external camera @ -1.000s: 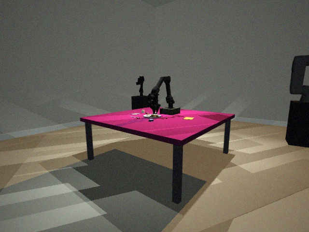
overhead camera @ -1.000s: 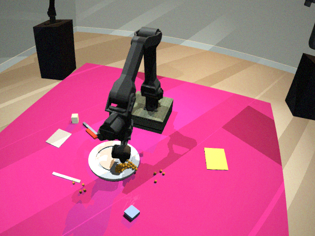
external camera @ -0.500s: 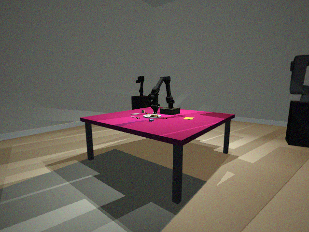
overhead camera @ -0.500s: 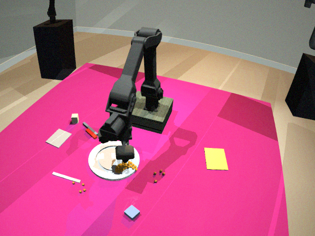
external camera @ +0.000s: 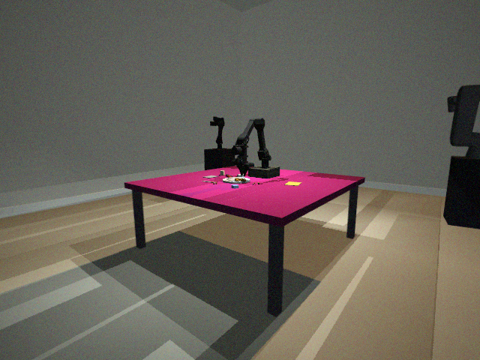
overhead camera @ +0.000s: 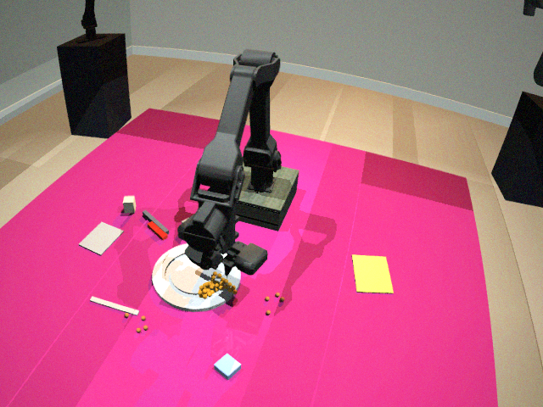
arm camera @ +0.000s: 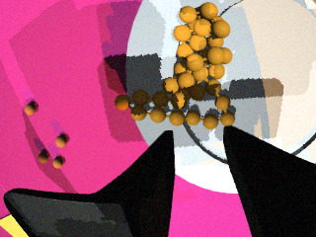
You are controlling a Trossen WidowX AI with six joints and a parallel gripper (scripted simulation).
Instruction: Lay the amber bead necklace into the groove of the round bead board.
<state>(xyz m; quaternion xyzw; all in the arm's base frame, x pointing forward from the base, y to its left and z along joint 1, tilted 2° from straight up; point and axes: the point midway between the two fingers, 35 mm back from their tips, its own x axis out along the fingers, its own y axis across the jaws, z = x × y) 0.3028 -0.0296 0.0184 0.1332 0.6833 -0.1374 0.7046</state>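
My gripper tip is 1 cm past the round bead board, 6 cm to the left of it and 3 cm above it. Also, from my gripper tip: white block: 16 cm behind, 12 cm to the right, 3 cm below; blue block: 21 cm ahead, 6 cm to the left, 3 cm below; white strip: 13 cm ahead, 21 cm to the right, 4 cm below.
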